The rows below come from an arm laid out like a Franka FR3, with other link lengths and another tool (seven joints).
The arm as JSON. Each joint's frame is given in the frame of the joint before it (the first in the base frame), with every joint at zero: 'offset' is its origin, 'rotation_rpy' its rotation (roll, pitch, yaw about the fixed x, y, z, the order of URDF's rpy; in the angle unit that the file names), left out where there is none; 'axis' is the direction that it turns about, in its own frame. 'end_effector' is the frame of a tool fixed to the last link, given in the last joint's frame.
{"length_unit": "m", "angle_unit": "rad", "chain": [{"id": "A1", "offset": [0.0, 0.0, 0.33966], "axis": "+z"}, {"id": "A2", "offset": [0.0, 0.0, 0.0], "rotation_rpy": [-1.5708, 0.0, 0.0], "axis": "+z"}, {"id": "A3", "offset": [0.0, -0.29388, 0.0], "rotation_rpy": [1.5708, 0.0, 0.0], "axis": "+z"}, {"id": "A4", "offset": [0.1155, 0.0, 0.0], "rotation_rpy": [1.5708, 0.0, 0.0], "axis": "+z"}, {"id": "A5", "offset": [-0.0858, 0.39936, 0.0], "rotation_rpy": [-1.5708, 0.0, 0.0], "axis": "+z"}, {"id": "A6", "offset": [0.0, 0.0, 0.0], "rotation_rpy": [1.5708, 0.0, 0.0], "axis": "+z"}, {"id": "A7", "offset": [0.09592, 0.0, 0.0], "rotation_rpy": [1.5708, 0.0, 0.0], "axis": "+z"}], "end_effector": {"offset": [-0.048, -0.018, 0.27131], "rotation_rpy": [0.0, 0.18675, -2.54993]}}
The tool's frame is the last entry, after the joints.
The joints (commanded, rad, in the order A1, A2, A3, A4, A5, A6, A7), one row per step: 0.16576 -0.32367 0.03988 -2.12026 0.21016 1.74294 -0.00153; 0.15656 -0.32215 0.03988 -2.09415 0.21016 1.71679 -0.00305; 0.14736 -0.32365 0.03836 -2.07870 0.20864 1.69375 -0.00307; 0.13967 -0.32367 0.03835 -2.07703 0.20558 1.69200 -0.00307; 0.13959 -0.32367 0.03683 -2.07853 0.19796 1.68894 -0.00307; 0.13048 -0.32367 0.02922 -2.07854 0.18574 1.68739 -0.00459; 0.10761 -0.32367 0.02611 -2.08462 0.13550 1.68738 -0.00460; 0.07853 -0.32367 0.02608 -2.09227 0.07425 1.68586 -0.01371; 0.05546 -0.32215 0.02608 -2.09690 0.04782 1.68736 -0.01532; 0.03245 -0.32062 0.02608 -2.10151 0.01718 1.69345 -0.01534
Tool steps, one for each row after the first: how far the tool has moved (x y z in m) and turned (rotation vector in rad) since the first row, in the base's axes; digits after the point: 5 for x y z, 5 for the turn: 0.00121 -0.00351 0.01005 0.00112 0.00100 -0.00237; 0.00048 -0.00854 0.01681 -0.00009 0.00649 -0.00810; 0.00169 -0.01266 0.01730 -0.00296 0.00599 -0.01489; 0.00096 -0.01546 0.01609 -0.01057 0.00916 -0.01449; 0.00324 -0.02599 0.01544 -0.02002 0.00879 -0.02686; 0.00626 -0.05058 0.01002 -0.06869 0.00737 -0.04358; 0.00794 -0.08017 0.00404 -0.12861 0.00770 -0.05192; 0.00935 -0.09753 0.00058 -0.15466 0.01030 -0.06818; 0.01154 -0.11585 -0.00266 -0.18443 0.00864 -0.08535
